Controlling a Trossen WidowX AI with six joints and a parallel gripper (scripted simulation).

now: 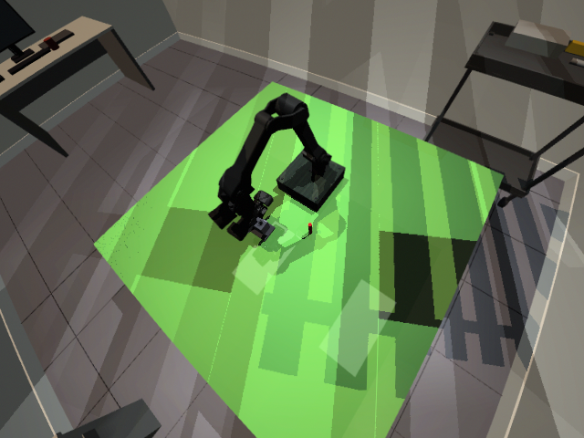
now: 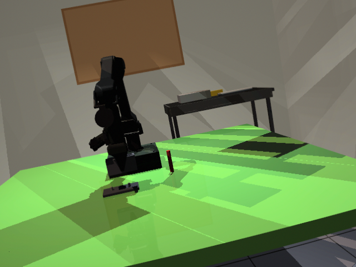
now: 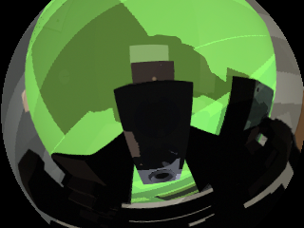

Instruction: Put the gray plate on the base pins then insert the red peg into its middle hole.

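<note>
Now: the red peg 80 mm behind my gripper tip, 180 mm to the left of it and 30 mm below it. Round my gripper tip: gray plate 30 mm above.
</note>
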